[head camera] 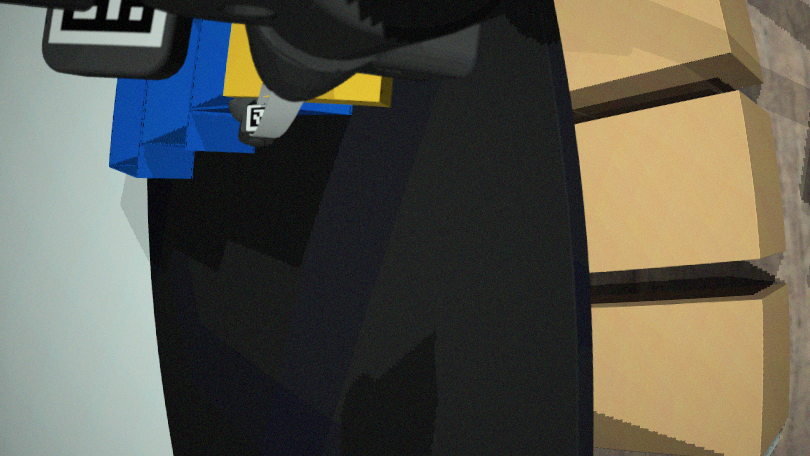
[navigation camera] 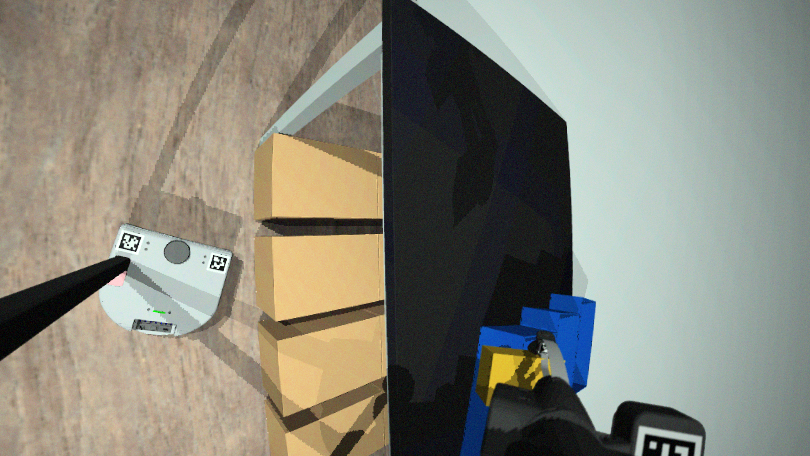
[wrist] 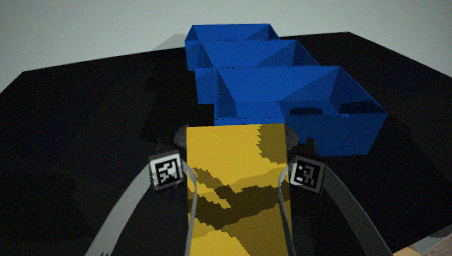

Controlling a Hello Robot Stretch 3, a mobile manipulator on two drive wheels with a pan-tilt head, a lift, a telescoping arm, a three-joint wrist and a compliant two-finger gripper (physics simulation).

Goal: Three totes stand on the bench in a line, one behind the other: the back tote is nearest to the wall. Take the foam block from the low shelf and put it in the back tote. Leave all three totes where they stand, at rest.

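Places are measured from the robot's base along level axes (x ahead, y left, z up), in metres.
Where they show: gripper, between the fingertips: point(navigation camera: 537, 374) point(wrist: 236, 142); robot's base, origin of its link: point(navigation camera: 176, 250).
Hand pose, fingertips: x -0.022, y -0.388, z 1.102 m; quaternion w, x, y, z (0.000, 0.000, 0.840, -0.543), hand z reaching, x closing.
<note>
Each offset is from my fingertips to the top centre of the thing. Level surfaces: height alone.
My gripper point(wrist: 236, 142) is shut on the yellow foam block @(dy +0.047, dx -0.001, dz +0.041 m) point(head camera: 238, 62) point(navigation camera: 501, 362) point(wrist: 225, 145), with a finger at each side. In the wrist view three blue totes stand in a line beyond the block: the front tote @(dy -0.257, dx -0.111, dz -0.088 m) point(head camera: 328, 108) point(navigation camera: 501, 334) point(wrist: 340, 132), the middle tote @(dy -0.454, dx -0.050, dz -0.088 m) point(head camera: 223, 133) point(navigation camera: 538, 320) point(wrist: 245, 55) and the back tote @(dy -0.659, dx +0.009, dz -0.088 m) point(head camera: 164, 161) point(navigation camera: 572, 308) point(wrist: 230, 32) nearest the wall. In the head and navigation views the block overlaps part of the front tote; its exact height over the bench is hard to tell. The arm and wrist hide parts of the totes there.
The black bench top @(dz -0.188 m) point(head camera: 481, 226) point(navigation camera: 430, 226) point(wrist: 100, 110) extends to both sides of the totes. The pale wall point(head camera: 56, 283) point(navigation camera: 680, 169) point(wrist: 100, 25) is behind it. Several tan boxes point(head camera: 668, 186) point(navigation camera: 323, 181) stand low along the bench's front edge. My base point(navigation camera: 187, 288) is on the floor before them.
</note>
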